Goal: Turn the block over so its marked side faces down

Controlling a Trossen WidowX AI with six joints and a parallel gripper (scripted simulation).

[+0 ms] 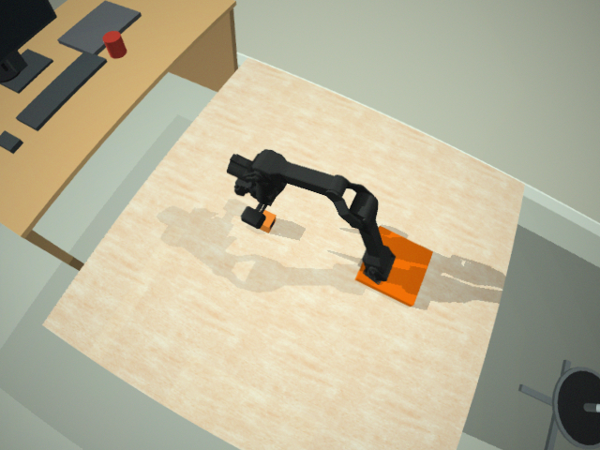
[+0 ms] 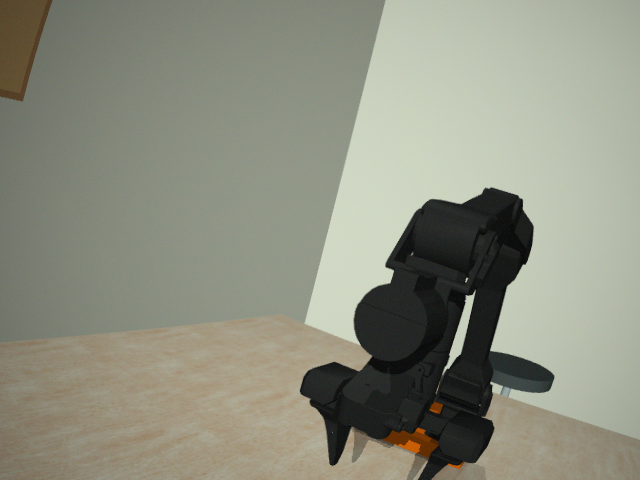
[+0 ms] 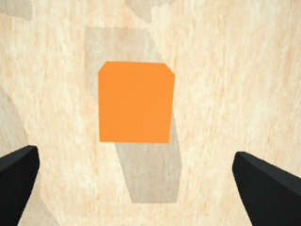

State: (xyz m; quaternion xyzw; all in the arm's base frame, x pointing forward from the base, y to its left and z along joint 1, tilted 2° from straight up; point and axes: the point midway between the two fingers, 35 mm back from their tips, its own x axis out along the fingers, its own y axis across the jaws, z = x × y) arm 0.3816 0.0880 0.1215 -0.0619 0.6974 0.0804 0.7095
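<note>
My gripper tip is 10 mm past the orange block and 90 mm above it.
</note>
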